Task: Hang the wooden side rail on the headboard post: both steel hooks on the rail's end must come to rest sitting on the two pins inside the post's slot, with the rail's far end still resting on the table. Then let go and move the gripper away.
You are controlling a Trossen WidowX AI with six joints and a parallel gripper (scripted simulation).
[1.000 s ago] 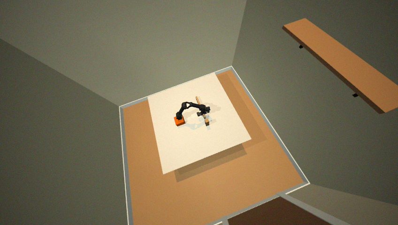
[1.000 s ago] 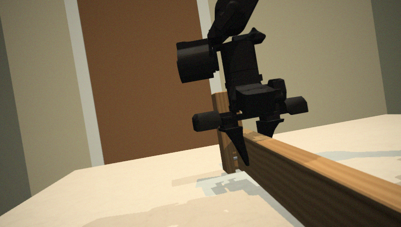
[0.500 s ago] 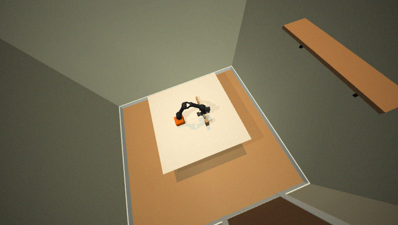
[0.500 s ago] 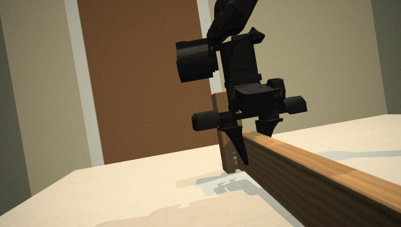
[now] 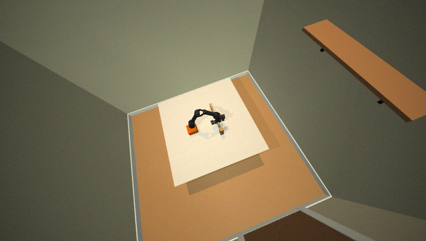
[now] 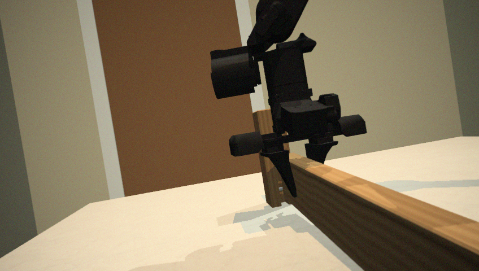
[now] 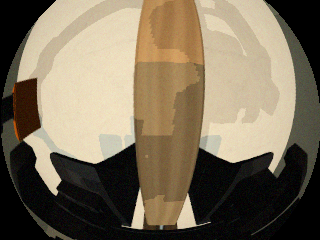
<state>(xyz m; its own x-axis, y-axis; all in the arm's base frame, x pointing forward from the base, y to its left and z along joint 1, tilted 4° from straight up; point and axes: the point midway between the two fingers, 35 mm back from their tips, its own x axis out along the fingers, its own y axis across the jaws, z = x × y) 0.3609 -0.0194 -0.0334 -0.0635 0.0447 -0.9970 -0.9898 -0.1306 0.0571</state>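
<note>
The wooden headboard post lies 150 mm to the right of my gripper tip, 40 mm above it and 20 mm ahead of it.
</note>
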